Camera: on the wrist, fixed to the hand. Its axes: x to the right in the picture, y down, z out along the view.
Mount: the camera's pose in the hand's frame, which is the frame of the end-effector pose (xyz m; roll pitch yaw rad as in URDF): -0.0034 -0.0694 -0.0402 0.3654 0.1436 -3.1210
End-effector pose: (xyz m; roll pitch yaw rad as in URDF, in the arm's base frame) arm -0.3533 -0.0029 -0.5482 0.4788 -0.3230 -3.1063
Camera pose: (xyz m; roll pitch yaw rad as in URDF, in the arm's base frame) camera -0.3731 0.0395 -0.6134 -0.1353 0.4594 -0.0181
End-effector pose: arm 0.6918 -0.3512 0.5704 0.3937 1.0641 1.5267
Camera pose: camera 0.7379 -0.4107 0.5424 0.0205 -0.9227 -1.6747
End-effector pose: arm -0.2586 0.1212 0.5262 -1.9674 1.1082 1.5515
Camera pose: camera -0.2470 0.1907 0.5647 2.0410 -1.1644 -1.2707
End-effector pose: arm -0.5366 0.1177 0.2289 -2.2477 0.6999 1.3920
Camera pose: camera -0.5399 0.1676 0.2917 2.5143 -0.8011 -1.6072
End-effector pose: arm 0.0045 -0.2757 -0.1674 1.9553 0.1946 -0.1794
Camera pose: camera 0.0031 -0.2111 -0.2151 -1.5611 -0.2274 2.8177
